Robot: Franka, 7 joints.
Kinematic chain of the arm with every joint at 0, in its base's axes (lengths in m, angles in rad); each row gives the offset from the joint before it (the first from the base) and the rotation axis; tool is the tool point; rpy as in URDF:
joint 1: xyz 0 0 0.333 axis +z
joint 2: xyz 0 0 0 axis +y
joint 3: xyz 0 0 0.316 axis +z
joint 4: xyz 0.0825 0 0 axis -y
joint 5: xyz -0.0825 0 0.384 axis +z
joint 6: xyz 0 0 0 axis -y
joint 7: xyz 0.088 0 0 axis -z
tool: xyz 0 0 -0.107 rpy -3.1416 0 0
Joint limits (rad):
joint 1: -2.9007..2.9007
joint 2: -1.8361..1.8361
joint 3: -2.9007..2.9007
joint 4: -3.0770..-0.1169
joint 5: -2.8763..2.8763
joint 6: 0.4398..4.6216
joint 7: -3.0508..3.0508
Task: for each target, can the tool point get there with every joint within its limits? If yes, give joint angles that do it. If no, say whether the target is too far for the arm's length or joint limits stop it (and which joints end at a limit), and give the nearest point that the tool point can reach.
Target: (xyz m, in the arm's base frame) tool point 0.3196 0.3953 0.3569
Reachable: yes | joints -0.6863 -1.4784 1.4667 -2.4555 -0.5317 2.8853 -2.0328
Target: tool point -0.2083 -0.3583 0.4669
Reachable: yes | joints -1.1555 -0.4936 -0.8333 -2.7703 0.1462 3.7598 -0.3820
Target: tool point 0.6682 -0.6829 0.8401
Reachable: no: too far | nearest point 0.5300 -0.5416 0.7352 | short by 0.224 m
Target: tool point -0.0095 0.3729 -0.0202
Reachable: yes | joints 1.4104 0.8112 0.0975 -2.2723 0.5847 2.2004 1.6506
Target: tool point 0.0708 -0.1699 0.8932
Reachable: yes | joints -0.5538 -0.7310 0.0007 -1.5611 -0.9011 1.0187 2.0294
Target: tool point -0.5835 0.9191 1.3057
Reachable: no: too far | nearest point -0.3429 0.5401 0.9046 | short by 0.602 m
